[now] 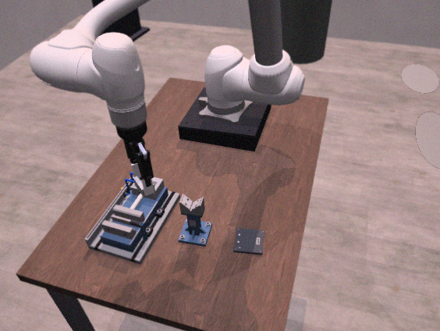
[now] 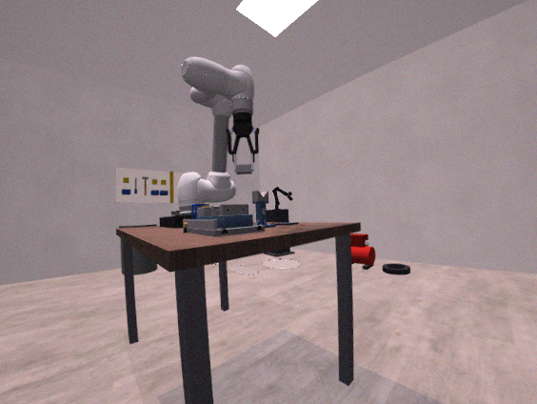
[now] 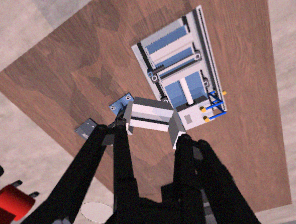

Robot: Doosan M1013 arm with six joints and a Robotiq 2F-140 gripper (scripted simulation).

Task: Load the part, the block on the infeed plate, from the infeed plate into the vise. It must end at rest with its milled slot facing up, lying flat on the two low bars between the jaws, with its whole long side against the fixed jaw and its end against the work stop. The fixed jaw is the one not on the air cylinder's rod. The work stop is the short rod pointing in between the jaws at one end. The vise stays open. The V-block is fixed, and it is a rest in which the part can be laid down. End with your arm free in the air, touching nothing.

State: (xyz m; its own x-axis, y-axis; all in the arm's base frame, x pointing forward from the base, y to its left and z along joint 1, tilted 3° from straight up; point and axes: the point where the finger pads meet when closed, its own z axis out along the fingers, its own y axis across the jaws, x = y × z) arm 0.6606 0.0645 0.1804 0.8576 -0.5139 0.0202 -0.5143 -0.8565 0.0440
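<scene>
The fixed jaw is 190 mm below my hand, 80 mm to the right of it and 70 mm ahead of it. Round my hand: part 20 mm below; work stop 170 mm below, 40 mm to the right, 40 mm ahead; moving jaw 190 mm below, 90 mm to the right, 10 mm ahead.
</scene>
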